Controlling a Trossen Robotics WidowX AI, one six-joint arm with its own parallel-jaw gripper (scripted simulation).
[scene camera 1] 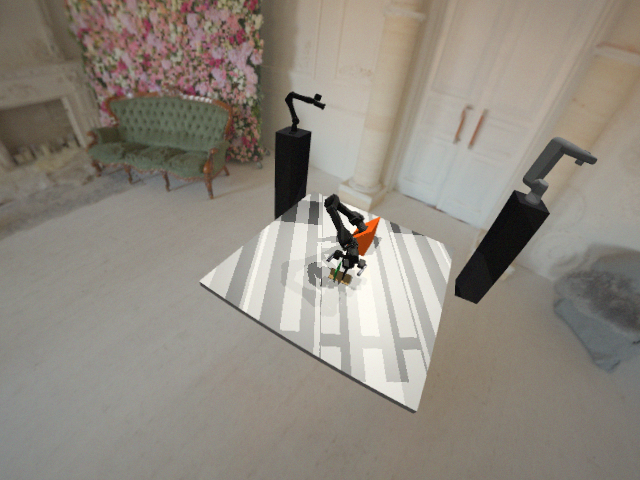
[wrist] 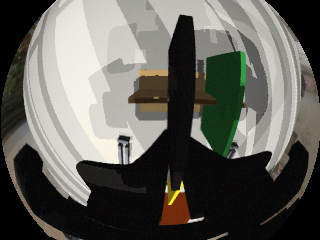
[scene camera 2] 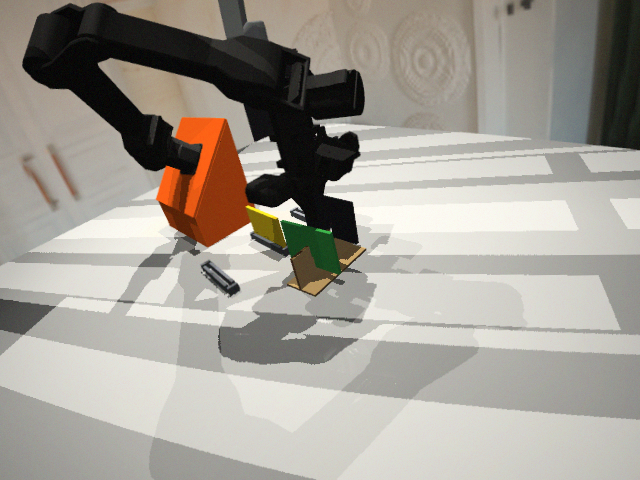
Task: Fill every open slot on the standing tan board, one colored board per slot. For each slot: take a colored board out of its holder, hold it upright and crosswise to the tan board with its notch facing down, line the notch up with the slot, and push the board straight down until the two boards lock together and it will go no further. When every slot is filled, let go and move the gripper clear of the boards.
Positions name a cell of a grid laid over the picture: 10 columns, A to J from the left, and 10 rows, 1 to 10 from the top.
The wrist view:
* my gripper: F6
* black board: F3, held by my gripper
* green board: H4
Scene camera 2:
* my gripper: E5
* black board: F5
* green board: F6
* yellow board: E5
